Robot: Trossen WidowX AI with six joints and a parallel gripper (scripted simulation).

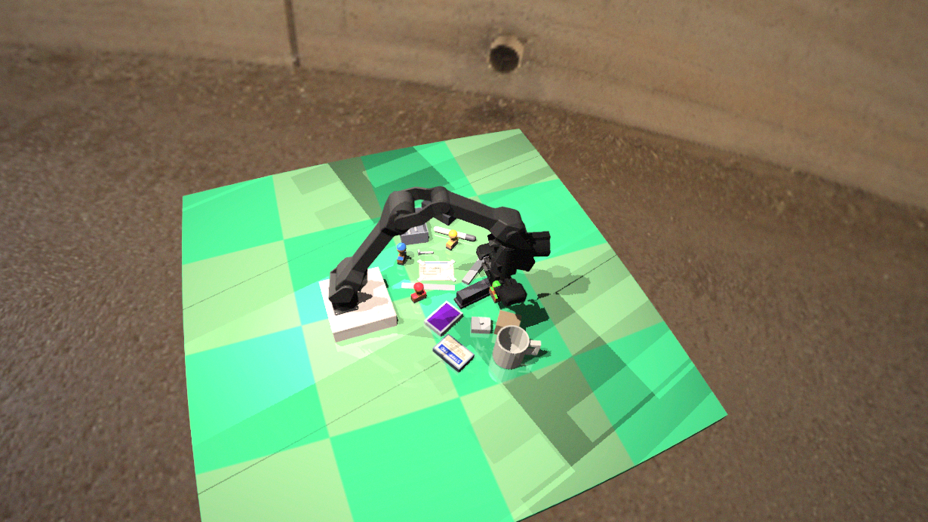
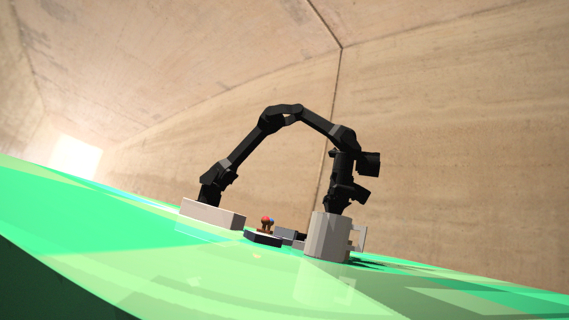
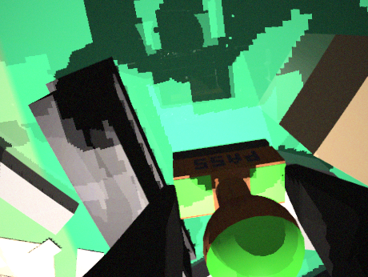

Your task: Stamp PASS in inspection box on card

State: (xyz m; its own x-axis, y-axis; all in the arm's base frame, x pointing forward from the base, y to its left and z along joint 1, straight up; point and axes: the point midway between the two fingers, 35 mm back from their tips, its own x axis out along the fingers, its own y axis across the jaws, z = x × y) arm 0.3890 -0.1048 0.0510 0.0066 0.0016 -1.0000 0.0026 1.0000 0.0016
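My gripper tip is now 150 mm past the purple ink pad and 60 mm above it. Round my gripper tip: long black box: 50 mm to the left, 50 mm below, 20 mm behind; tan block: 80 mm to the right, 40 mm below; green stamp: right at my gripper tip.
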